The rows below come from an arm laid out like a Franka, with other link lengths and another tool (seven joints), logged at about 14 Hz.
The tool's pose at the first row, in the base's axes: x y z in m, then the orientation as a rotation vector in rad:
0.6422, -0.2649, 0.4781, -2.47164, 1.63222, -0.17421
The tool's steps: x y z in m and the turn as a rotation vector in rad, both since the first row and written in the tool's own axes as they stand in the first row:
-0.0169, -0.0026, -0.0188, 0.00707, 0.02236, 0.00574
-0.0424, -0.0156, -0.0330, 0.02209, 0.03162, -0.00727
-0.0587, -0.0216, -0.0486, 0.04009, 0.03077, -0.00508
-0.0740, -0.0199, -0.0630, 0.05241, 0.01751, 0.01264
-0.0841, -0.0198, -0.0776, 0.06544, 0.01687, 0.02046
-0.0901, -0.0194, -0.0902, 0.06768, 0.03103, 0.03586
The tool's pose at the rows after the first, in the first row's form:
0.6343, -0.2499, 0.4970, -2.46832, 1.64442, -0.20722
0.6332, -0.2226, 0.5136, -2.47108, 1.62484, -0.23218
0.6292, -0.2065, 0.5300, -2.45551, 1.61828, -0.24440
0.6189, -0.1943, 0.5438, -2.42736, 1.62836, -0.23452
0.6121, -0.1862, 0.5580, -2.41080, 1.63089, -0.24240
0.6069, -0.1818, 0.5702, -2.39983, 1.65331, -0.25983

